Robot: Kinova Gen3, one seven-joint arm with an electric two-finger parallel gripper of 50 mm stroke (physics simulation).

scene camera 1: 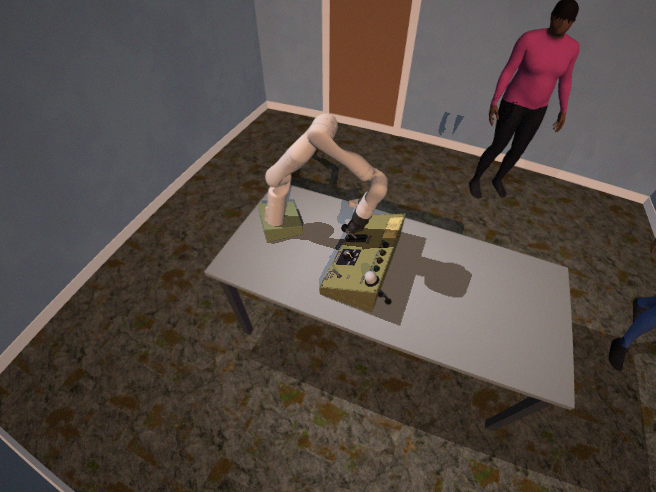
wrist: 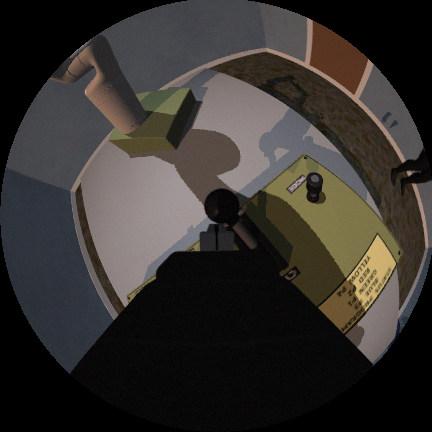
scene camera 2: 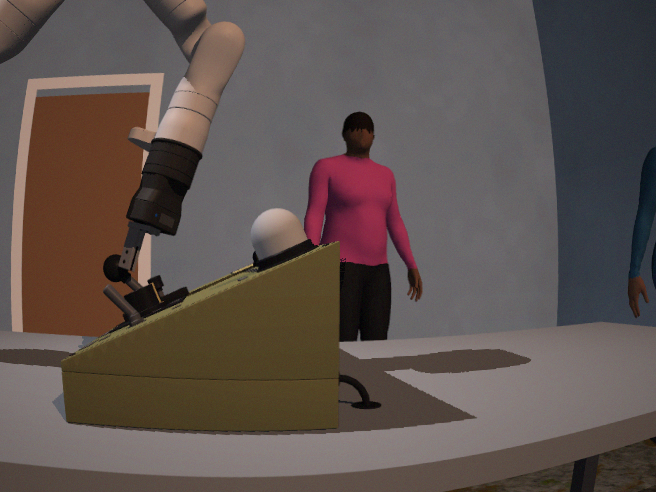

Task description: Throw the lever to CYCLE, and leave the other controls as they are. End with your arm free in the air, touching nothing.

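Where they show: gripper, fingertip midpoint: (scene camera 1: 347, 232) (wrist: 216, 232) (scene camera 2: 126, 269); arm's base at its link origin: (scene camera 1: 274, 220) (wrist: 131, 120).
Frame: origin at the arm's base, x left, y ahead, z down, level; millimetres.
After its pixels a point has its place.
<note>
The lever, a grey shaft with a black ball knob (scene camera 1: 344, 227) @(x -22, y 377, z -73 mm) (scene camera 2: 112, 267) @(x -30, y 375, z -59 mm) (wrist: 221, 206) @(x -12, y 385, z -77 mm), rises from a dark slot in the sloped olive console (scene camera 1: 347, 298) @(x -334, y 470, z 41 mm) (scene camera 2: 211, 391) @(x -336, y 476, z 48 mm) (wrist: 340, 210) @(x 110, y 508, z -23 mm). In scene view 2 it leans toward the console's low edge. My gripper (scene camera 1: 350, 236) @(x -37, y 396, z -57 mm) (scene camera 2: 126, 267) @(x -37, y 396, z -57 mm) (wrist: 216, 232) @(x -37, y 396, z -57 mm) is shut and empty. Its fingertips are right beside the ball knob and the upper shaft, on the console's uphill side in scene view 2; whether they touch is unclear. A label (wrist: 291, 273) @(x -10, y 503, z -28 mm) near the slot is mostly hidden by my gripper body, so its word cannot be read.
A MODE knob (wrist: 314, 186) @(x 91, y 448, z -46 mm) stands near the console's far end. A dial plate (scene camera 1: 348, 257) @(x -157, y 430, z -24 mm), a toggle (scene camera 2: 121, 304) @(x -261, y 395, z -22 mm), a row of round controls (scene camera 1: 379, 260) @(x -182, y 573, z -83 mm) and a white dome (scene camera 1: 370, 277) @(x -302, y 552, z -111 mm) (scene camera 2: 276, 233) @(x -310, y 543, z -92 mm) are also on it. A cable (scene camera 2: 357, 385) @(x -276, y 639, z 63 mm) leaves the back. A person in pink (scene camera 1: 540, 68) (scene camera 2: 356, 206) stands beyond.
</note>
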